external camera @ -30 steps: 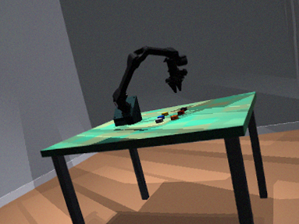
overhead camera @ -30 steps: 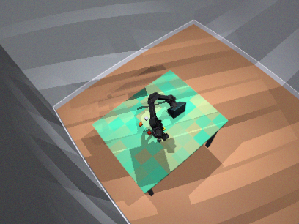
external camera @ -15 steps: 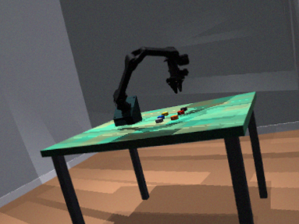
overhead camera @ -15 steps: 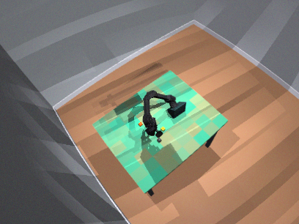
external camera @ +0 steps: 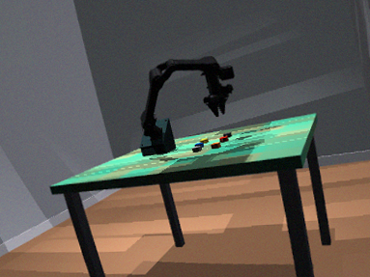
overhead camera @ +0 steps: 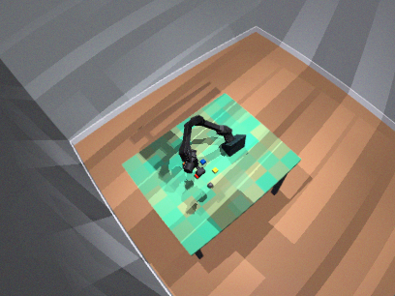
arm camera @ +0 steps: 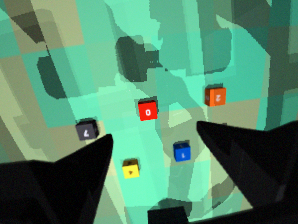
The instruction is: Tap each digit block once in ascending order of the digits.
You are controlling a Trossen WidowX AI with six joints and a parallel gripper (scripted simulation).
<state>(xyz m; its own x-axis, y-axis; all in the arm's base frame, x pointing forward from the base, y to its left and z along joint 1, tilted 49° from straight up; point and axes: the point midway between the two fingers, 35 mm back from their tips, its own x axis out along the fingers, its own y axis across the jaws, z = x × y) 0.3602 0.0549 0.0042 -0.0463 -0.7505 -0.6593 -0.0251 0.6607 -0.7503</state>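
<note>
Now: gripper tip 10 mm past the red block and 110 mm above it. The rest, counted from my gripper tip: orange block (130 mm to the right, 110 mm below); blue block (110 mm behind, 70 mm to the right, 110 mm below); black block (40 mm behind, 120 mm to the left, 110 mm below).
</note>
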